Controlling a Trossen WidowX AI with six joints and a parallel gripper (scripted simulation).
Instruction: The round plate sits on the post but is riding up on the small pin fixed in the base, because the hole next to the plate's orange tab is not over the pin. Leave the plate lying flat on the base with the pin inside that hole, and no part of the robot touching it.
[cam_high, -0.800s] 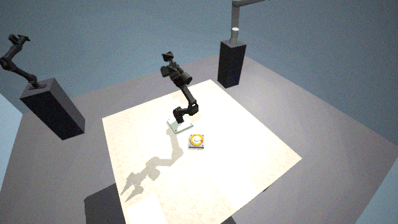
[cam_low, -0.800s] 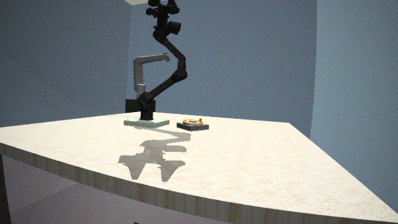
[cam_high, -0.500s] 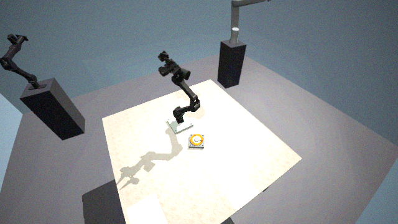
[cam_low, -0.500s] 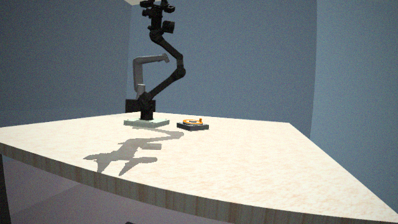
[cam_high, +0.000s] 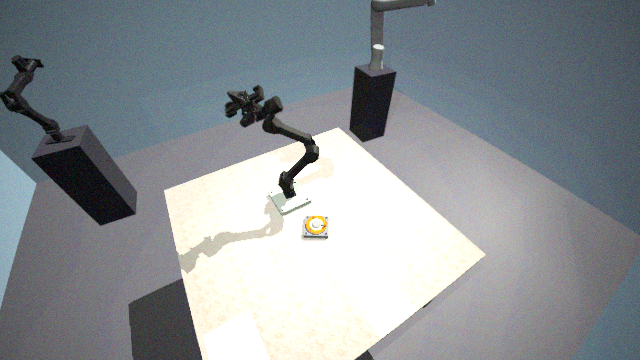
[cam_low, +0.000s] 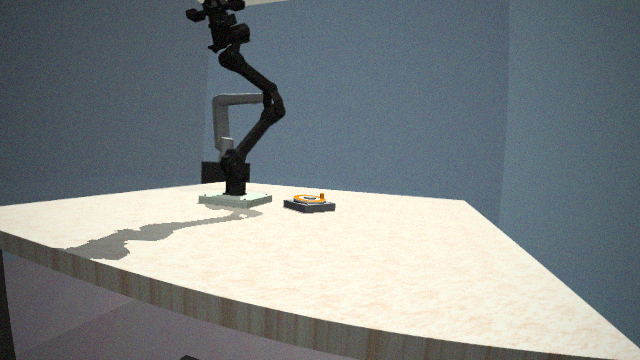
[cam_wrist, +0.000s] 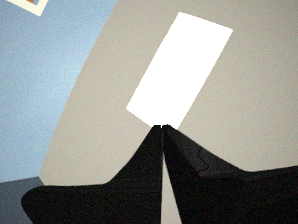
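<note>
Right now my gripper tip is 280 mm short of the plate, 250 mm to the right of it and 660 mm above it. Round my gripper tip: base 260 mm ahead, 230 mm to the left, 670 mm below.
</note>
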